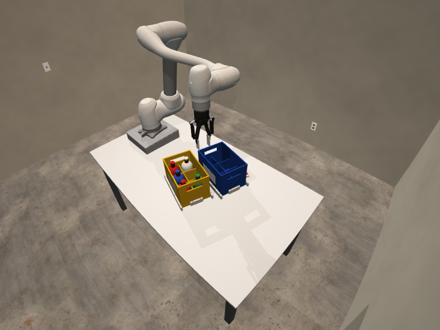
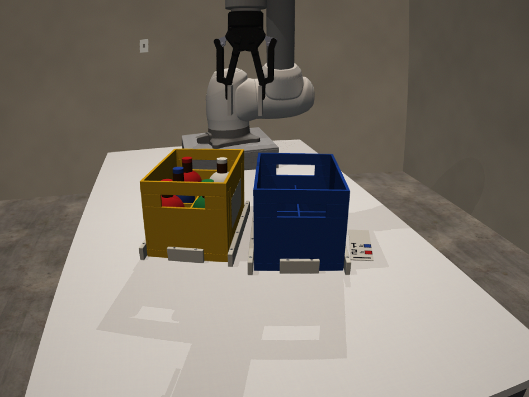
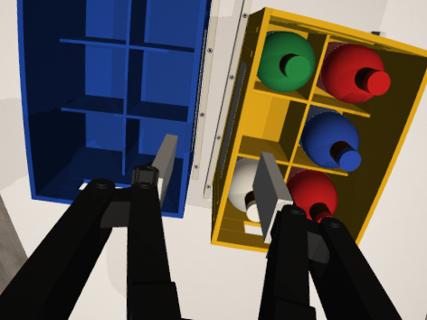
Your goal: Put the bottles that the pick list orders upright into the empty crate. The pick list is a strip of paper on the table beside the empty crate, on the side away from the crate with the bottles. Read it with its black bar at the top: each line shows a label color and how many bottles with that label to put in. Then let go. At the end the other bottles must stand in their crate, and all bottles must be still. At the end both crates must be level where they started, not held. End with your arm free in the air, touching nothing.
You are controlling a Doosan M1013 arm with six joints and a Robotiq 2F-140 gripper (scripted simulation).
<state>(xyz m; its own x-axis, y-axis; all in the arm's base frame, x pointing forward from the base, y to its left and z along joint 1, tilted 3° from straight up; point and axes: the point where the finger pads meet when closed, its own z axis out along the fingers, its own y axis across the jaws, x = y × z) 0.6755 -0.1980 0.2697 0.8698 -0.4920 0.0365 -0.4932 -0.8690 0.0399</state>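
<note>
Now: the blue bottle 10 cm behind my hand, 13 cm to the right of it and 24 cm below it. Also, from my hand: yellow crate (8 cm behind, 9 cm to the right, 24 cm below); green bottle (2 cm ahead, 9 cm to the right, 24 cm below); blue crate (6 cm ahead, 10 cm to the left, 24 cm below).
</note>
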